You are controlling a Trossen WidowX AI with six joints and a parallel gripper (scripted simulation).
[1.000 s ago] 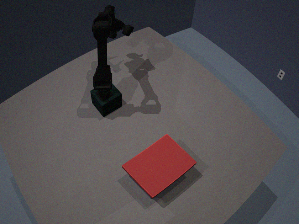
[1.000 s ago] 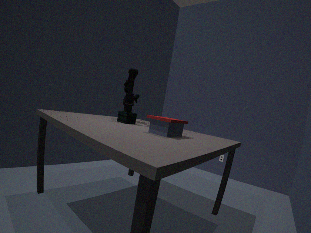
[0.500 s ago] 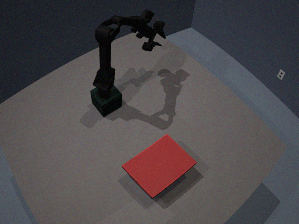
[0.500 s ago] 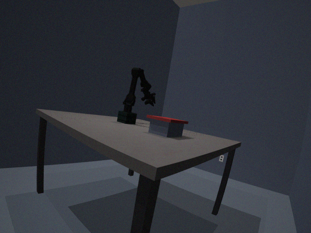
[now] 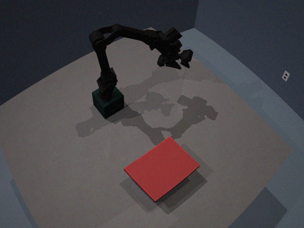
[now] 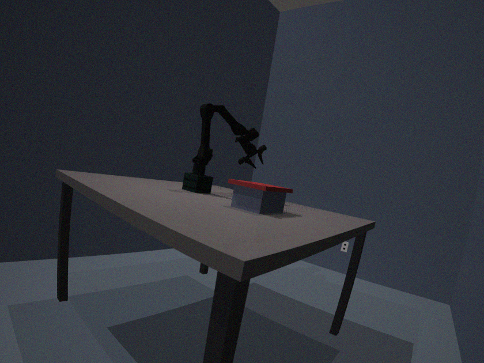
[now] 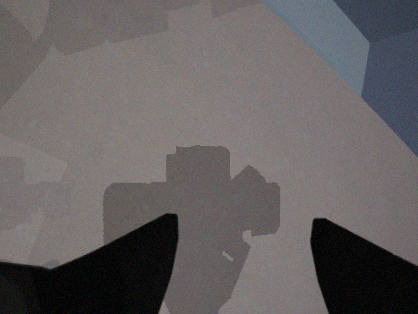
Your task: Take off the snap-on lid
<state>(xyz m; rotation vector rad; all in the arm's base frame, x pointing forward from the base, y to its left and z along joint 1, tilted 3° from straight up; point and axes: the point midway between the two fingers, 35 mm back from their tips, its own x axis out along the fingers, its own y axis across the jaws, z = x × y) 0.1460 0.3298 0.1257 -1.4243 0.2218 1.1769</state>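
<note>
Right now the red lid is 390 mm to the right of my gripper tip, 280 mm ahead of it and 90 mm below it. From my gripper tip the other things lie so: storage box: 390 mm to the right, 280 mm ahead, 150 mm below.
</note>
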